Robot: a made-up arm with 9 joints. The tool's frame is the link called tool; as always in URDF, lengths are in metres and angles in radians.
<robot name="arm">
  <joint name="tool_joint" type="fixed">
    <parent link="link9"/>
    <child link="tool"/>
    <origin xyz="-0.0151 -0.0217 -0.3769" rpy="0 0 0"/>
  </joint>
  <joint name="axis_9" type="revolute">
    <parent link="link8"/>
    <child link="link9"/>
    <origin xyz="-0.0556 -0.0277 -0.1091" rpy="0 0 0"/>
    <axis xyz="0 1 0"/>
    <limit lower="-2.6" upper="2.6"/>
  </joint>
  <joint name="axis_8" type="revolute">
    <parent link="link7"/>
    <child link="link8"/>
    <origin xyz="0.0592 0.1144 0.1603" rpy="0 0 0"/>
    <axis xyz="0 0 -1"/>
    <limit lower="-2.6" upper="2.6"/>
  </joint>
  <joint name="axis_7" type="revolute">
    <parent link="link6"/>
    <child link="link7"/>
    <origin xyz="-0.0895 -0.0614 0.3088" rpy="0 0 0"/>
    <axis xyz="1 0 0"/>
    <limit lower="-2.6" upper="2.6"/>
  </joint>
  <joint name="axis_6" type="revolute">
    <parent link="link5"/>
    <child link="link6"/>
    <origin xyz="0.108 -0.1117 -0.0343" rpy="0 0 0"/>
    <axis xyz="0 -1 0"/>
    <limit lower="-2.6" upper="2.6"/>
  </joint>
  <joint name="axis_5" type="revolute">
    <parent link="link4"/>
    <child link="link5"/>
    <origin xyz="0.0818 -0.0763 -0.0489" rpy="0 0 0"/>
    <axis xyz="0 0 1"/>
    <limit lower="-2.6" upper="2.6"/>
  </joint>
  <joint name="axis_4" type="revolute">
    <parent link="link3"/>
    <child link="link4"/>
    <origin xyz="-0.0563 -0.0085 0.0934" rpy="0 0 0"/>
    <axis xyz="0 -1 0"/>
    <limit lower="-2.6" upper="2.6"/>
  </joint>
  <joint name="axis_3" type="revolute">
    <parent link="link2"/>
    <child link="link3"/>
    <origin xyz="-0.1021 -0.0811 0.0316" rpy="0 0 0"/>
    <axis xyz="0 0 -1"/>
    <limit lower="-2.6" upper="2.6"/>
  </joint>
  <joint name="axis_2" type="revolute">
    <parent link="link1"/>
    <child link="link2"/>
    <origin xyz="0.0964 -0.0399 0.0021" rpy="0 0 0"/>
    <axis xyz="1 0 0"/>
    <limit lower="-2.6" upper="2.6"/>
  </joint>
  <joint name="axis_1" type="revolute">
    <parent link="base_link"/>
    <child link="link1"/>
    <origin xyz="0 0 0.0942" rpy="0 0 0"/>
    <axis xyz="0 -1 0"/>
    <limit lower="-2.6" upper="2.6"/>
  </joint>
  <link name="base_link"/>
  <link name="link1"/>
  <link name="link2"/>
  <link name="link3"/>
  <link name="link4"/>
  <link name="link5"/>
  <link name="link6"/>
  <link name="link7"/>
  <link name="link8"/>
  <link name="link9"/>
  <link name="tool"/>
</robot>
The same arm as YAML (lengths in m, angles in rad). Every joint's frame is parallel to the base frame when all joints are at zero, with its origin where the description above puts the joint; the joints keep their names.
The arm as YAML. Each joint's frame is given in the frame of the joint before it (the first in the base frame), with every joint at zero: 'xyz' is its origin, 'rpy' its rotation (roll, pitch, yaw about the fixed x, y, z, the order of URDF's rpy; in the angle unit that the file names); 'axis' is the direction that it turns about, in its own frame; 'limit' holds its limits. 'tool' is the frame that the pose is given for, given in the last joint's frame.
units:
  length: m
  angle: rad
joints:
  - name: axis_1
    type: revolute
    origin:
      xyz: [0.0, 0.0, 0.0942]
      rpy: [0.0, 0.0, 0.0]
    axis: [0.0, -1.0, 0.0]
    limit:
      lower: -2.6
      upper: 2.6
  - name: axis_2
    type: revolute
    origin:
      xyz: [0.0964, -0.0399, 0.0021]
      rpy: [0.0, 0.0, 0.0]
    axis: [1.0, 0.0, 0.0]
    limit:
      lower: -2.6
      upper: 2.6
  - name: axis_3
    type: revolute
    origin:
      xyz: [-0.1021, -0.0811, 0.0316]
      rpy: [0.0, 0.0, 0.0]
    axis: [0.0, 0.0, -1.0]
    limit:
      lower: -2.6
      upper: 2.6
  - name: axis_4
    type: revolute
    origin:
      xyz: [-0.0563, -0.0085, 0.0934]
      rpy: [0.0, 0.0, 0.0]
    axis: [0.0, -1.0, 0.0]
    limit:
      lower: -2.6
      upper: 2.6
  - name: axis_5
    type: revolute
    origin:
      xyz: [0.0818, -0.0763, -0.0489]
      rpy: [0.0, 0.0, 0.0]
    axis: [0.0, 0.0, 1.0]
    limit:
      lower: -2.6
      upper: 2.6
  - name: axis_6
    type: revolute
    origin:
      xyz: [0.108, -0.1117, -0.0343]
      rpy: [0.0, 0.0, 0.0]
    axis: [0.0, -1.0, 0.0]
    limit:
      lower: -2.6
      upper: 2.6
  - name: axis_7
    type: revolute
    origin:
      xyz: [-0.0895, -0.0614, 0.3088]
      rpy: [0.0, 0.0, 0.0]
    axis: [1.0, 0.0, 0.0]
    limit:
      lower: -2.6
      upper: 2.6
  - name: axis_8
    type: revolute
    origin:
      xyz: [0.0592, 0.1144, 0.1603]
      rpy: [0.0, 0.0, 0.0]
    axis: [0.0, 0.0, -1.0]
    limit:
      lower: -2.6
      upper: 2.6
  - name: axis_9
    type: revolute
    origin:
      xyz: [-0.0556, -0.0277, -0.1091]
      rpy: [0.0, 0.0, 0.0]
    axis: [0.0, 1.0, 0.0]
    limit:
      lower: -2.6
      upper: 2.6
tool:
  origin:
    xyz: [-0.0151, -0.0217, -0.3769]
    rpy: [0.0, 0.0, 0.0]

